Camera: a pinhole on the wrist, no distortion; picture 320 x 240 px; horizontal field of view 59.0 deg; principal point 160.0 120.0 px. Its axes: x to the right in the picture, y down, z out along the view. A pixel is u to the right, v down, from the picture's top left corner.
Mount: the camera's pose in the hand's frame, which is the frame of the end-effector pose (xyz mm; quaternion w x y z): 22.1 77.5 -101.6 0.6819 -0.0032 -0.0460 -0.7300
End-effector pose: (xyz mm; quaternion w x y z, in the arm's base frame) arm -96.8 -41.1 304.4 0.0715 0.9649 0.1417 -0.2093
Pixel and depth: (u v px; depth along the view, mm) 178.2 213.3 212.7
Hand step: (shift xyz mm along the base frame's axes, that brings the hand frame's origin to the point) 46.9 -74.4 -131.7
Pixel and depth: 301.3 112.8 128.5
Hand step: 1.3 -26.2 -28.6
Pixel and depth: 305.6 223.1 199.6
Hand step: 19.8 11.5 -131.4
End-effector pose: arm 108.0 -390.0 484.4 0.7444 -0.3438 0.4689 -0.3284
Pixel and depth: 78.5 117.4 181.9
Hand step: 98.6 82.7 -98.9
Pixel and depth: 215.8 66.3 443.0
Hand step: 286.6 160.4 131.6
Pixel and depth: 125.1 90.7 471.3
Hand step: 344.8 208.4 -0.9
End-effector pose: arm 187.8 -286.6 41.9 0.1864 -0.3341 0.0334 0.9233
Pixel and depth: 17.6 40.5 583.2
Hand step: -317.0 -358.1 418.5
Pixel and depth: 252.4 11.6 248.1
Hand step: -29.7 -22.2 169.3
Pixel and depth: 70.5 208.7 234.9
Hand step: -201.2 -99.1 37.1
